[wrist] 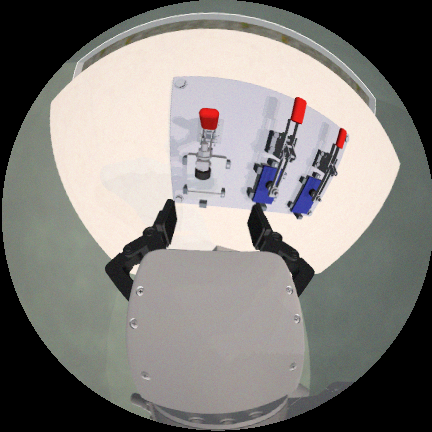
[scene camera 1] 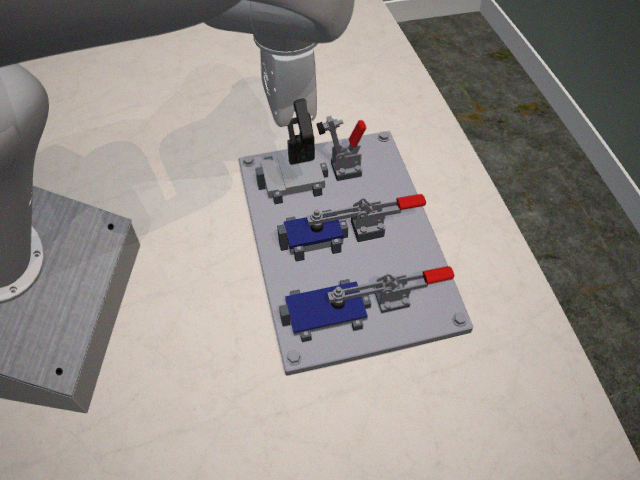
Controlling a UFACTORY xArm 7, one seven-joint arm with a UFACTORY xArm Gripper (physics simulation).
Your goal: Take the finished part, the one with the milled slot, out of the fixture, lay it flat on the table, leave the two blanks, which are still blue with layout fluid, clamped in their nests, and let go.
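Frame: origin at the arm's base, x back, y right, z up, level; centimetres.
Seen in the pictures: gripper, fingertip midpoint: [wrist: 213, 210] [scene camera 1: 293, 135].
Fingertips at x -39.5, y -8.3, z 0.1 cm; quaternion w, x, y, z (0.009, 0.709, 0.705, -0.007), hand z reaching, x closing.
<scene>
Pixels of each thing's top centre, then the offset from my fingertips to it. Level surfaces: height alone.
- finished part at its top centre: [scene camera 1: 292, 170] [wrist: 204, 179] dx +0.1, dy -1.5, dz -8.2 cm
- grey fixture plate at its top centre: [scene camera 1: 344, 234] [wrist: 270, 159] dx -4.2, dy +9.7, dz -10.3 cm
- pale table at its surface level: dz -11.8 cm
The finished part [scene camera 1: 305, 179] [wrist: 212, 181], bare grey with a milled slot near its left end in the scene view, lies flat in the far nest. Its toggle clamp [scene camera 1: 346, 160] is swung open, arm and red handle raised. Two blue blanks, the middle one [scene camera 1: 298, 236] [wrist: 263, 184] and the near one [scene camera 1: 312, 315] [wrist: 301, 198], sit in their nests under closed clamps. My gripper [scene camera 1: 301, 153] [wrist: 213, 210] is open and empty. In the scene view its fingers overlap the finished part's back edge; their exact height above it is unclear. In the wrist view the part shows beyond the fingertips, between their lines.
The grey fixture plate [scene camera 1: 413, 248] [wrist: 240, 100] is bolted at its corners on the pale table [scene camera 1: 196, 335] [wrist: 110, 115]. Red handles of the closed clamps [scene camera 1: 368, 219] [scene camera 1: 392, 289] point right in the scene view. The robot's base block [scene camera 1: 62, 310] stands left of the plate.
</scene>
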